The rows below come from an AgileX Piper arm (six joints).
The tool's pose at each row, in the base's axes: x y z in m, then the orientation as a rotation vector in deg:
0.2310, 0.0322, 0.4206, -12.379, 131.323, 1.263
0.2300, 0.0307, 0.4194, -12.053, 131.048, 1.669
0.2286, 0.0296, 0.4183, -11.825, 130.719, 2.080
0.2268, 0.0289, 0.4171, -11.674, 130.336, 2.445
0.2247, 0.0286, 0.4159, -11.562, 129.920, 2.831
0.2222, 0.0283, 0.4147, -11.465, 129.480, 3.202
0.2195, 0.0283, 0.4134, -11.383, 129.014, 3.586
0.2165, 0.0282, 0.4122, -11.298, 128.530, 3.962
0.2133, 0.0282, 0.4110, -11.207, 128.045, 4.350
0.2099, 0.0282, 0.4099, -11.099, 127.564, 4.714
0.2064, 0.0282, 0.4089, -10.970, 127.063, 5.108
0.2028, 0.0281, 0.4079, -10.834, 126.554, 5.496
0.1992, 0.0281, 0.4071, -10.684, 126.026, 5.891
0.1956, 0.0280, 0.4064, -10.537, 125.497, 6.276
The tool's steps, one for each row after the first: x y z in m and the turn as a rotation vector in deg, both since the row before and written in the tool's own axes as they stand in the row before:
0.0018, -0.0013, -0.0001, -0.171, -0.321, 0.346
0.0019, -0.0008, -0.0004, -0.204, -0.366, 0.274
0.0022, -0.0004, -0.0006, -0.195, -0.411, 0.200
0.0023, 0.0001, -0.0008, -0.223, -0.442, 0.177
0.0025, 0.0001, -0.0011, -0.217, -0.463, 0.160
0.0027, 0.0005, -0.0012, -0.231, -0.488, 0.152
0.0028, 0.0004, -0.0015, -0.225, -0.505, 0.150
0.0029, 0.0006, -0.0017, -0.232, -0.506, 0.159
0.0029, 0.0006, -0.0019, -0.210, -0.502, 0.164
0.0029, 0.0006, -0.0021, -0.224, -0.524, 0.189
0.0030, 0.0005, -0.0022, -0.218, -0.531, 0.192
0.0028, 0.0006, -0.0024, -0.219, -0.551, 0.203
0.0027, 0.0005, -0.0025, -0.214, -0.550, 0.198

